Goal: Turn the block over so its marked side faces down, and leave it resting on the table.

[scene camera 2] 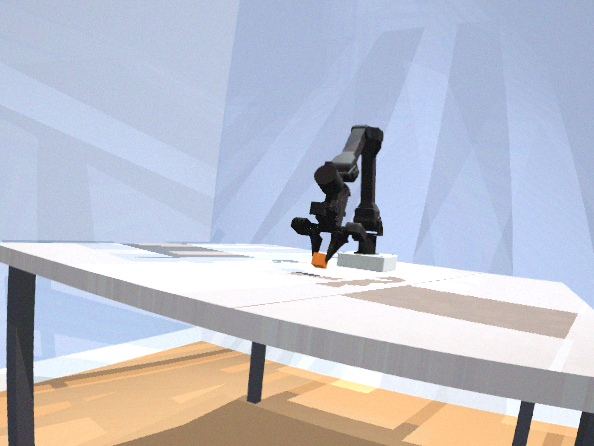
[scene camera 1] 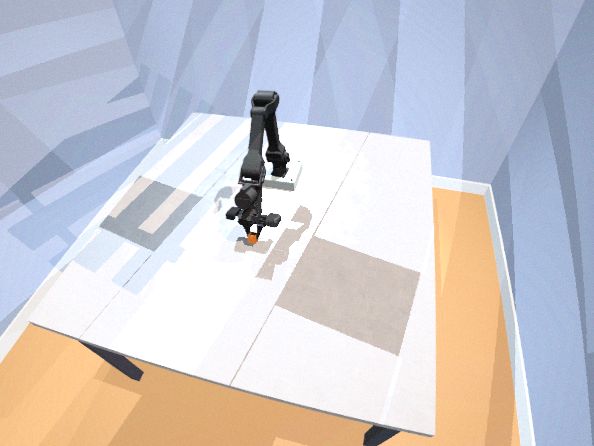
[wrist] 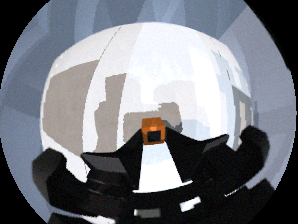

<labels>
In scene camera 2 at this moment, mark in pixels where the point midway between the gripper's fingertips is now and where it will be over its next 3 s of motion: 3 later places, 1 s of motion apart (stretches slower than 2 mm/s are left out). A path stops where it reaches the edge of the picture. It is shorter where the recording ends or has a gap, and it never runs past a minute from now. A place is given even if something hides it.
My gripper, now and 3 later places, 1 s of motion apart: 319, 261; 314, 268; 317, 264; 318, 262
</labels>
